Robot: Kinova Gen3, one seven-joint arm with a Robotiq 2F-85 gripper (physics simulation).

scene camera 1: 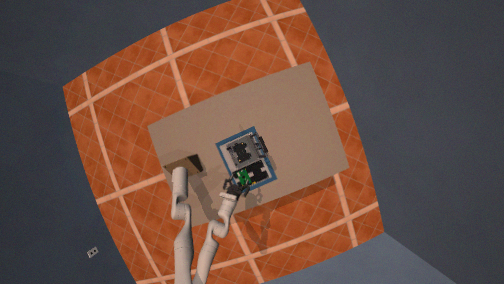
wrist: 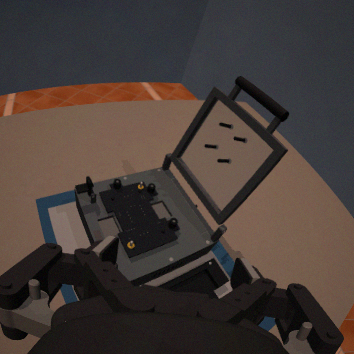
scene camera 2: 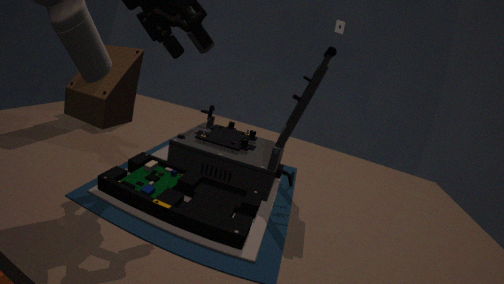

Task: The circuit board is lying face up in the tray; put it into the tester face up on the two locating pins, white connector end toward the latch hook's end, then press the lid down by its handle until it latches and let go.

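Frame: origin at the arm's base, x ahead, y left, z up, level; centimetres.
Seen in the pictures: gripper, between the fingertips: [scene camera 1: 240, 177] [wrist: 175, 261] [scene camera 2: 192, 52]; arm's base, origin of its link: [scene camera 1: 181, 171] [scene camera 2: 97, 70].
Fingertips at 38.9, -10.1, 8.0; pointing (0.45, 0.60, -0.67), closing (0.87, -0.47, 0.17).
Observation:
Pixels of each thing's top centre, then the offset from my fingertips to it, as dx, dy, dz. "*": a spot on its surface instead. Level surfaces: height alone.
- green circuit board, centre of its top: [scene camera 2: 151, 175] [scene camera 1: 243, 177] -0.2, -4.8, -18.3
- black bar handle, a spot on its surface: [wrist: 261, 97] * +16.3, +15.1, +6.0
- latch hook, centre of its top: [wrist: 83, 179] [scene camera 2: 209, 104] -5.0, +17.5, -10.3
- blue-edged mat, height of its surface: dz -20.8
The green circuit board [scene camera 1: 243, 176] [scene camera 2: 152, 180] lies face up at the left end of the black tray [scene camera 2: 200, 222] [wrist: 217, 275] in scene view 2; my gripper hides it in the wrist view. The grey tester [scene camera 2: 180, 155] [wrist: 187, 220] stands beside the tray, its nest empty, with two gold-based locating pins [wrist: 140, 186] [wrist: 131, 244]. Its lid [scene camera 2: 305, 102] [wrist: 254, 185] is raised, with the black bar handle [scene camera 2: 330, 51] [wrist: 261, 97] at its top. The latch hook [scene camera 2: 211, 111] [wrist: 89, 186] stands upright opposite the hinge. My gripper [scene camera 1: 237, 184] [scene camera 2: 190, 47] [wrist: 175, 261] is open and empty, well above the tray and tester.
A wooden block [scene camera 1: 180, 164] [scene camera 2: 102, 100] with a slanted face stands on the table left of the tester, next to an arm section. A blue-edged mat [scene camera 2: 280, 250] [wrist: 44, 210] lies under the tester and tray. The raised lid stands up high at the tester's hinge side.

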